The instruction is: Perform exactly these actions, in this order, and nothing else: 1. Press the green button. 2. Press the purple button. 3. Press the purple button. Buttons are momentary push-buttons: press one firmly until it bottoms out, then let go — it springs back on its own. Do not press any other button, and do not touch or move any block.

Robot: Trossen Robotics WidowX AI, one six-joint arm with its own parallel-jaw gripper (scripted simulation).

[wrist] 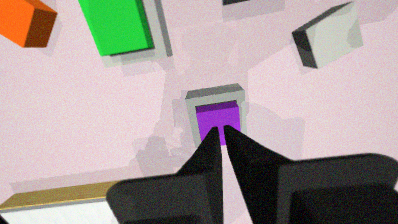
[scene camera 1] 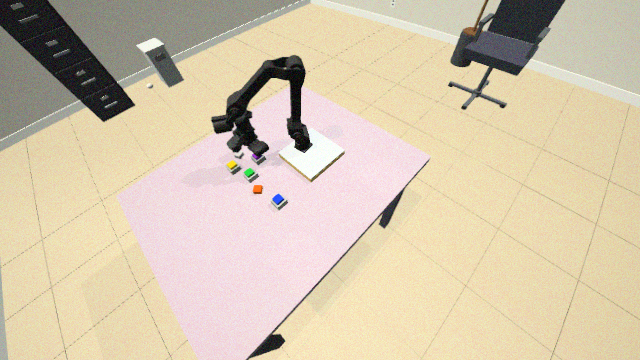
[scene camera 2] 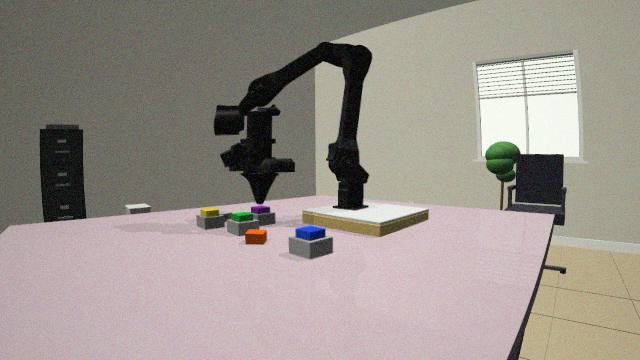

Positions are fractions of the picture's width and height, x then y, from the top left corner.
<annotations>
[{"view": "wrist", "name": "gripper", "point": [0.56, 0.59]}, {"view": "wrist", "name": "small grey block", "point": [0.81, 0.18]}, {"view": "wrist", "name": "purple button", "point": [0.56, 0.51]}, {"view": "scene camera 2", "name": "gripper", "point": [0.41, 0.57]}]
</annotations>
